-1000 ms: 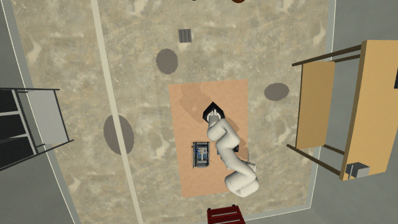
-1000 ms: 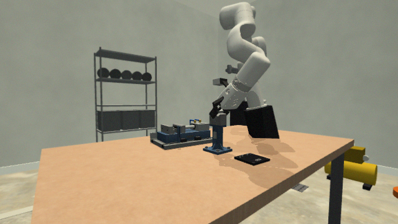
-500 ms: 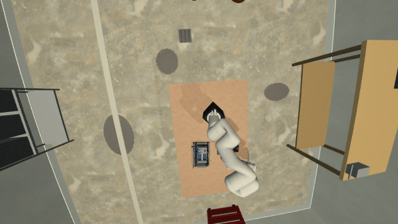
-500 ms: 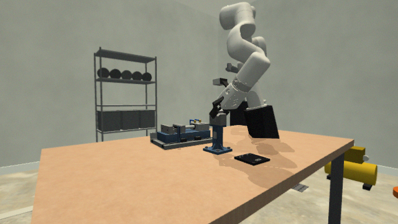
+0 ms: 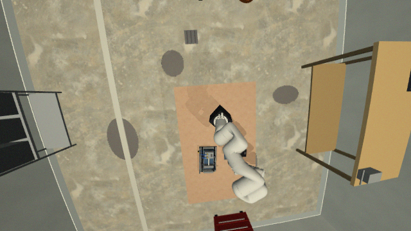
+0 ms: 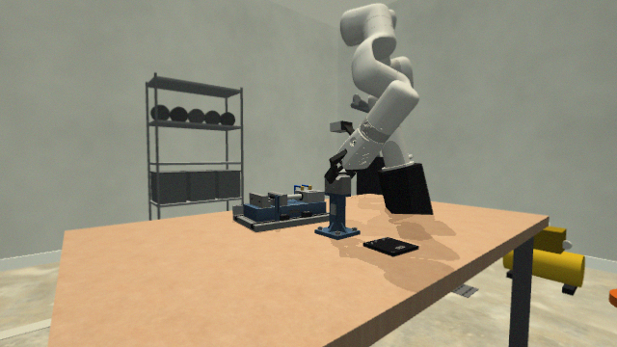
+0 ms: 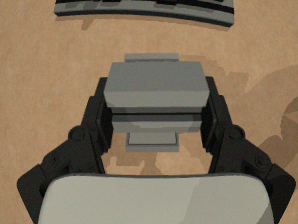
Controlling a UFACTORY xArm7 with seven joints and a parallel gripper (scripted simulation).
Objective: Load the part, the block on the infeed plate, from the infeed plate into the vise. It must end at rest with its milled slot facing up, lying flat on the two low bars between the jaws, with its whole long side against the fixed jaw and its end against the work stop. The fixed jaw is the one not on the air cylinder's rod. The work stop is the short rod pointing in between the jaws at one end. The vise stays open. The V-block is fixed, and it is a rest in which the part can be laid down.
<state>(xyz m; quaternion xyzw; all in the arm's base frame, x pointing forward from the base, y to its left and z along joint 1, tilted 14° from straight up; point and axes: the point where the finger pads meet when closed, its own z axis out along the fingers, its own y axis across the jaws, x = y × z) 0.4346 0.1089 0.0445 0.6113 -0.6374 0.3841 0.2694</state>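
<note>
The grey V-block is 2 cm to the left of my hand and 3 cm below it. From my hand the other things lie so: black infeed plate 1 cm behind, 16 cm to the left, 16 cm below; work stop 9 cm ahead, 19 cm to the right, 7 cm below; grey block right at my hand.
</note>
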